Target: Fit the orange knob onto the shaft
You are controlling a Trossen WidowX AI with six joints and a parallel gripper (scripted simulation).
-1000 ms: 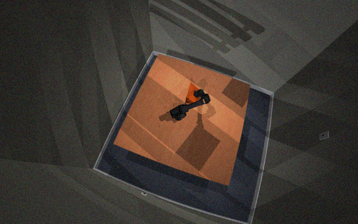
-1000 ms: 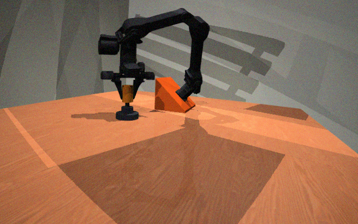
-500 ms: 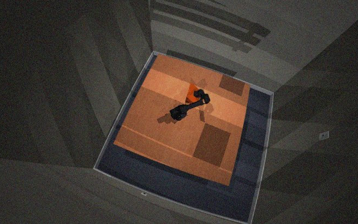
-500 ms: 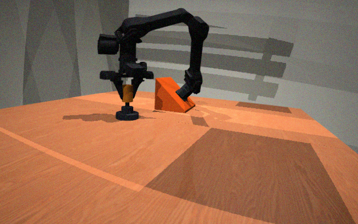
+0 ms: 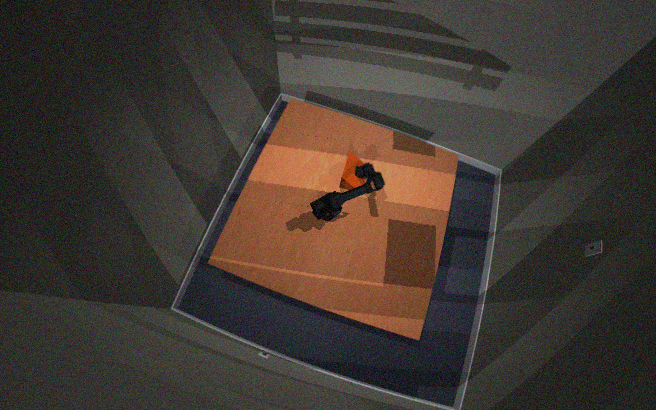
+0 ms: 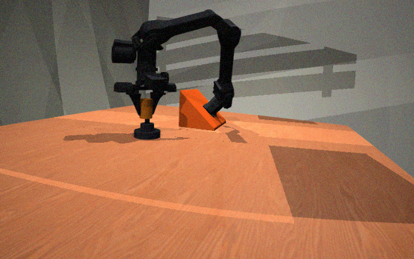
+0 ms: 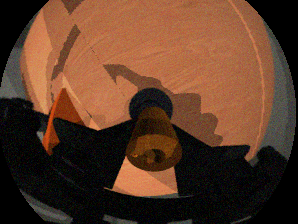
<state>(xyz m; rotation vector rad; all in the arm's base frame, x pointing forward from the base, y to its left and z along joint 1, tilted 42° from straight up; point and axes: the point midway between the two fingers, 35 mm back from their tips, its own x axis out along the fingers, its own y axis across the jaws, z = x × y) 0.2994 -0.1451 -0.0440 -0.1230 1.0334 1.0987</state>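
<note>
The orange knob is 20 mm above my gripper tip. The rest, counted from my gripper tip: dark round pedestal: 40 mm below, 10 mm behind.
</note>
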